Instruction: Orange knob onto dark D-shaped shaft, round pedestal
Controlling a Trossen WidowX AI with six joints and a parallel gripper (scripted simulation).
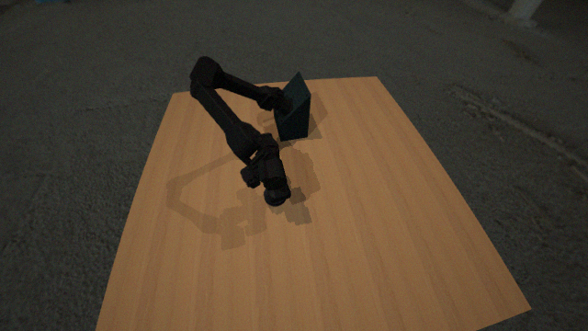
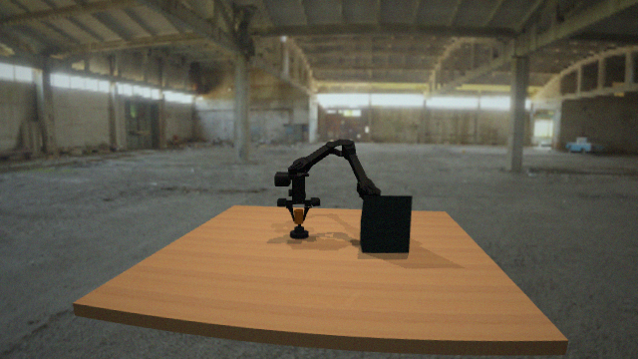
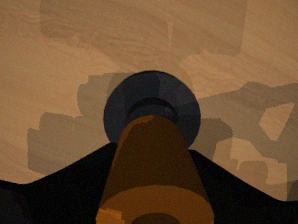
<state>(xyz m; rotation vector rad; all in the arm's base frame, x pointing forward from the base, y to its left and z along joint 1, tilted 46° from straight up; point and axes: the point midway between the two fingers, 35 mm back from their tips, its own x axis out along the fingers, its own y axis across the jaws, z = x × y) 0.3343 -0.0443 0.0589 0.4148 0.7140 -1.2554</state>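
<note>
My gripper tip is 2 cm below the orange knob. Also, from my gripper tip: dark round pedestal (4 cm below).
</note>
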